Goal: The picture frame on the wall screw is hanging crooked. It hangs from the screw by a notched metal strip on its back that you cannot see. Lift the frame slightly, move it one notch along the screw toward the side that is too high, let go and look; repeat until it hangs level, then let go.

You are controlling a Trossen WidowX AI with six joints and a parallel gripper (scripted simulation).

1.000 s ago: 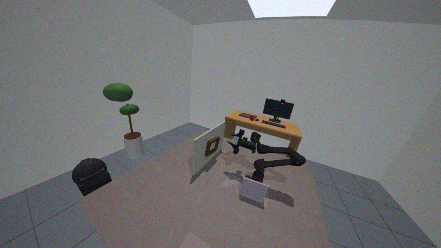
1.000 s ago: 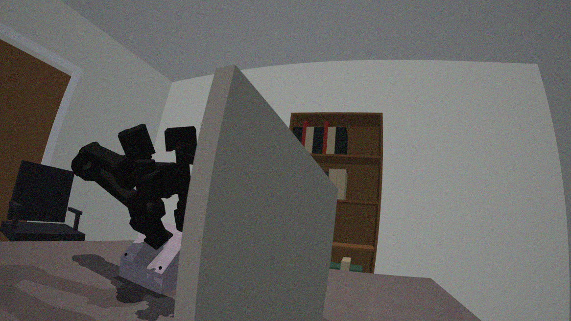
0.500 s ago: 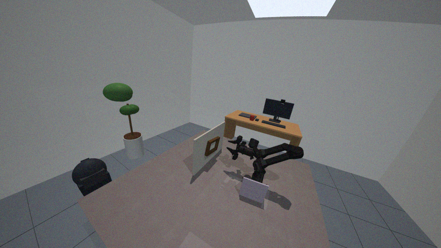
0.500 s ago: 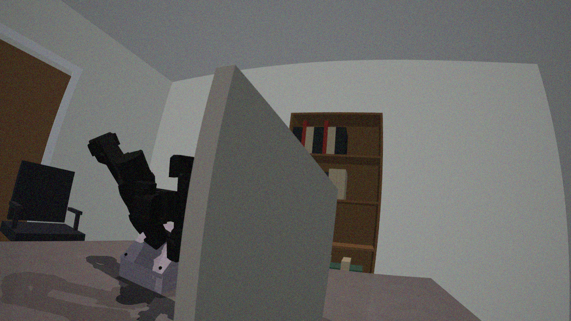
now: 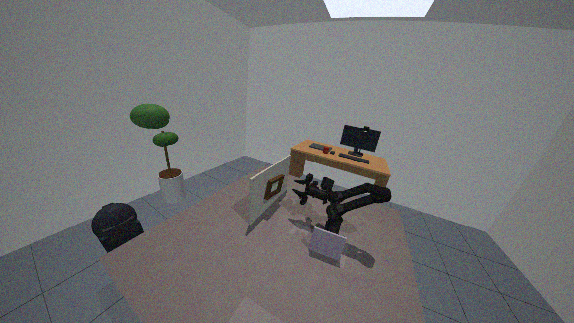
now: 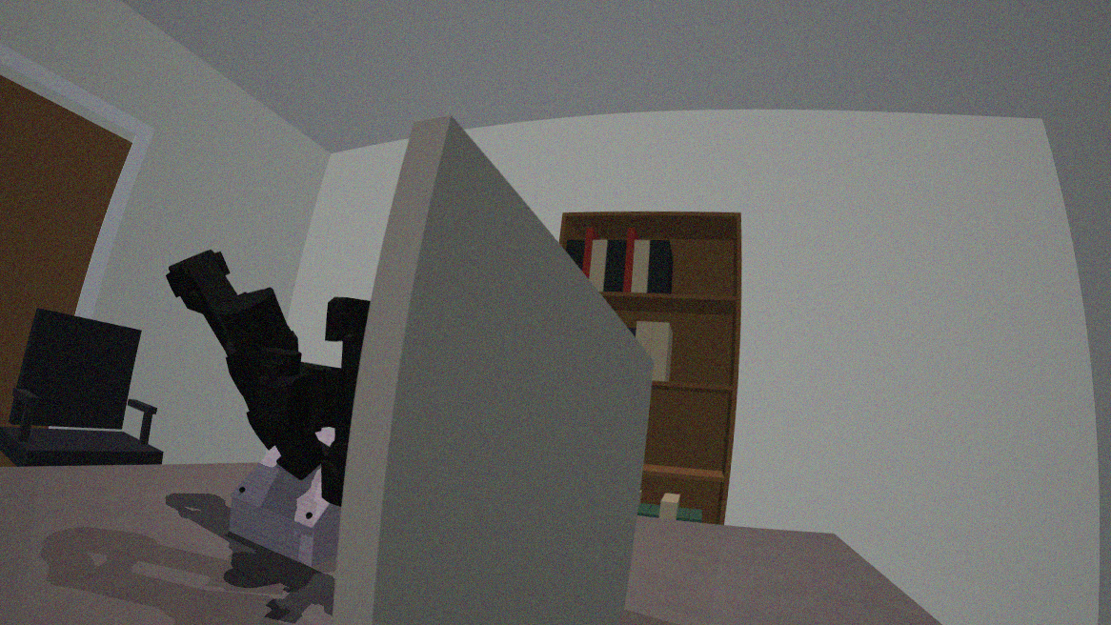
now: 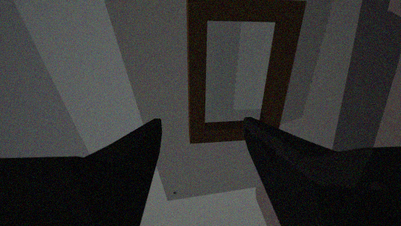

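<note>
Now: the brown wooden picture frame 130 mm ahead of my gripper tip, 50 mm below it and 20 mm to the left of it. Round my gripper tip: wall panel 140 mm ahead, 60 mm below, 10 mm to the left.
</note>
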